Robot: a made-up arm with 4 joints.
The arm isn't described. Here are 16 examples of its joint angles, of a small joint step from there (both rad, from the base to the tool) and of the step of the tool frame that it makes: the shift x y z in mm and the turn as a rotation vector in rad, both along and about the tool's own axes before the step.
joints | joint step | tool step
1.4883 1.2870 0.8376 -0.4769 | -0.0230 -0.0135 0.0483 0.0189 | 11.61 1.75 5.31 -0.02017 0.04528 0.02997
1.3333 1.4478 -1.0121 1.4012 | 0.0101 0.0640 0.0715 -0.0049 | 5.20 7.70 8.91 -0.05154 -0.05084 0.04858
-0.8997 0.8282 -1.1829 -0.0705 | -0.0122 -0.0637 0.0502 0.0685 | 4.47 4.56 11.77 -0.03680 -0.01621 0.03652
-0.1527 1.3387 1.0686 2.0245 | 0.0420 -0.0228 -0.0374 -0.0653 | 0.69 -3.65 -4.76 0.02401 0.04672 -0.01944
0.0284 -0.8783 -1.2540 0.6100 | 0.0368 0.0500 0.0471 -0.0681 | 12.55 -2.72 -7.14 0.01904 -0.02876 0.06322
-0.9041 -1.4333 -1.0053 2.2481 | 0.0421 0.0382 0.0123 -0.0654 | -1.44 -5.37 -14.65 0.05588 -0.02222 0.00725
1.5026 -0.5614 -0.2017 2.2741 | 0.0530 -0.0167 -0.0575 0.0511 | -3.16 7.02 17.06 -0.05985 0.09081 -0.06689
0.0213 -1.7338 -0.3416 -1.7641 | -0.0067 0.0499 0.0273 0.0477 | -20.36 1.24 2.43 -0.00795 0.00483 -0.07656
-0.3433 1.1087 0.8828 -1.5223 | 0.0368 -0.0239 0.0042 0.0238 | 0.06 10.75 18.47 -0.07544 0.00796 -0.00337
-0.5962 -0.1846 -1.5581 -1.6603 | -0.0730 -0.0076 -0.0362 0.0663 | -24.38 8.78 17.35 -0.07437 0.00565 -0.09084
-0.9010 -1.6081 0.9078 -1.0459 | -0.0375 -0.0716 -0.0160 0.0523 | -8.15 12.45 21.70 -0.08980 -0.02470 -0.02248
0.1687 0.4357 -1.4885 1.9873 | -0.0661 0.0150 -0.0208 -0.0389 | -7.77 7.44 4.47 -0.02558 -0.03608 -0.00034
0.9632 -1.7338 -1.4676 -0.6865 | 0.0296 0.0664 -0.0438 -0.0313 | -5.91 -0.44 0.65 -0.01392 -0.01677 -0.01885
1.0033 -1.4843 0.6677 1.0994 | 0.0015 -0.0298 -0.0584 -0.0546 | -4.70 -3.95 -8.77 0.04277 0.02110 -0.03171
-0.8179 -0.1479 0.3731 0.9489 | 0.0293 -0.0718 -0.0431 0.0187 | -31.23 5.85 9.70 -0.03292 -0.02621 -0.11626
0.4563 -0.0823 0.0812 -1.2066 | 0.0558 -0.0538 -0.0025 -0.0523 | 16.16 7.59 13.04 -0.04580 -0.02580 0.07633
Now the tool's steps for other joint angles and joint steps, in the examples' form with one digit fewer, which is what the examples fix.
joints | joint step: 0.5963 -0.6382 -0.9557 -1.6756 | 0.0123 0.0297 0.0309 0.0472
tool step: -8.9 4.4 10.1 -0.0374 0.0316 -0.0458
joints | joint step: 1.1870 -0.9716 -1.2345 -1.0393 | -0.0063 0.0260 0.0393 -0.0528
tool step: 7.7 -6.1 -10.1 0.0390 0.0450 0.0171
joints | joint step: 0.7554 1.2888 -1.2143 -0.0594 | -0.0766 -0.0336 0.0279 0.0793
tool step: 1.2 15.5 26.4 -0.1228 0.0134 0.0072
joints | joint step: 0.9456 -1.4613 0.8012 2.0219 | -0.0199 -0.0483 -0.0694 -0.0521
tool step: 8.0 -3.4 -3.8 0.0248 0.0699 -0.0031
